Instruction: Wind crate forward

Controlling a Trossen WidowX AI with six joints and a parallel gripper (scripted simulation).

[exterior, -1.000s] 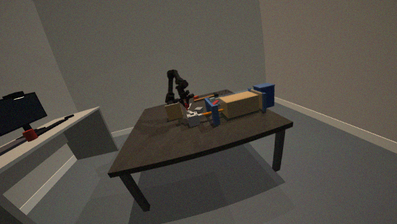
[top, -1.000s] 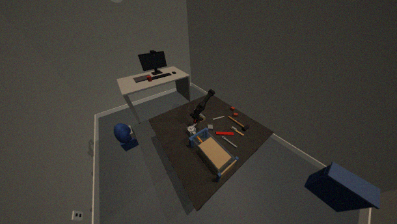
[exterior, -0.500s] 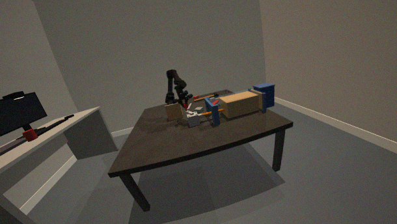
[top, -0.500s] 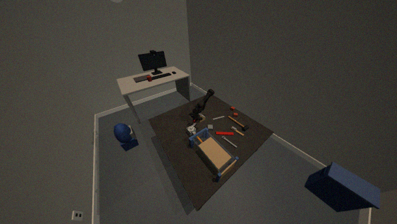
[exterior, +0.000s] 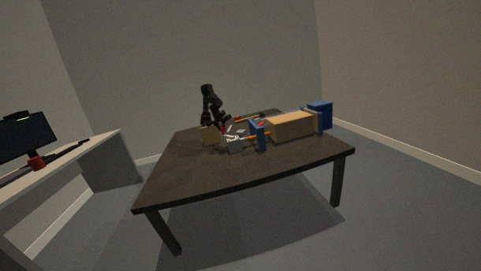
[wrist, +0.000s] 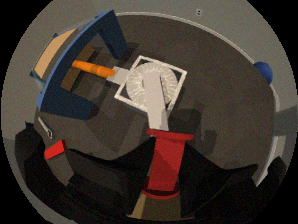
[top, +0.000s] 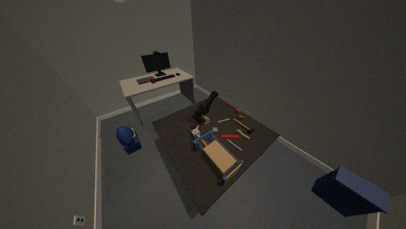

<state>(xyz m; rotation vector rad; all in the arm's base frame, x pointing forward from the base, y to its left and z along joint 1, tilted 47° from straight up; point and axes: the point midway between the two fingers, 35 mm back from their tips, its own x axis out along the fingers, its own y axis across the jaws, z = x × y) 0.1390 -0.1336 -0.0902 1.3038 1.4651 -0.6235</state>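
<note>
Right now my gripper tip is 220 mm short of the blue frame, 50 mm to the left of it and 30 mm above it. The rest, counted from my gripper tip: winch handle: 30 mm below, 20 mm ahead, 10 mm to the right; then red knob: 20 mm to the left, 10 mm behind; then grey hand winch: 100 mm below, 70 mm to the right, 40 mm ahead.
</note>
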